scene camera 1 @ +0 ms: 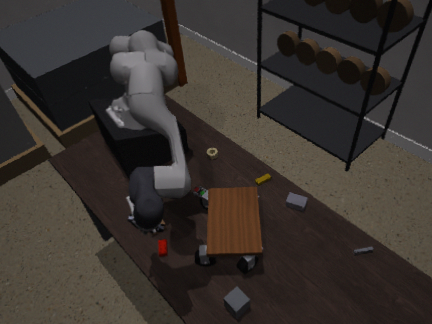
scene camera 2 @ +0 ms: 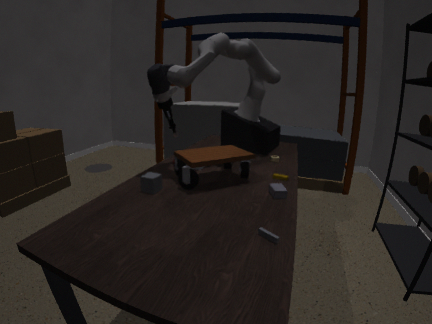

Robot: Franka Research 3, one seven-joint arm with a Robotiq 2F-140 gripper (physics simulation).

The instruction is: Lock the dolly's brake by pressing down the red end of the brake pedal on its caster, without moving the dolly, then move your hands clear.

Note:
In view: a dolly (scene camera 1: 233, 226).
The dolly also shows in scene camera 2 (scene camera 2: 188, 160).

